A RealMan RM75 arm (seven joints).
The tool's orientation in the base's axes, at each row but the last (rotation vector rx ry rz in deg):
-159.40 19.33 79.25
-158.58 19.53 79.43
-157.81 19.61 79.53
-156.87 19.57 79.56
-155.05 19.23 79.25
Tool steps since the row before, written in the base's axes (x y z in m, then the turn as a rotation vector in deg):
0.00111 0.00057 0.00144 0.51 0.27 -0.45
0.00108 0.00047 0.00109 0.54 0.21 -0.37
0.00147 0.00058 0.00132 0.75 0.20 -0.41
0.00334 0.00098 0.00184 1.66 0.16 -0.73
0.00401 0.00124 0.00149 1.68 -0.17 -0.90
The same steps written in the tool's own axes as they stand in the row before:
-0.00059 -0.00066 -0.00169 0.60 -0.40 -0.10
-0.00033 -0.00060 -0.00145 0.57 -0.34 -0.18
-0.00031 -0.00079 -0.00187 0.72 -0.38 -0.32
0.00026 -0.00159 -0.00359 1.51 -0.56 -0.85
0.00088 -0.00210 -0.00383 1.71 -0.25 -0.83

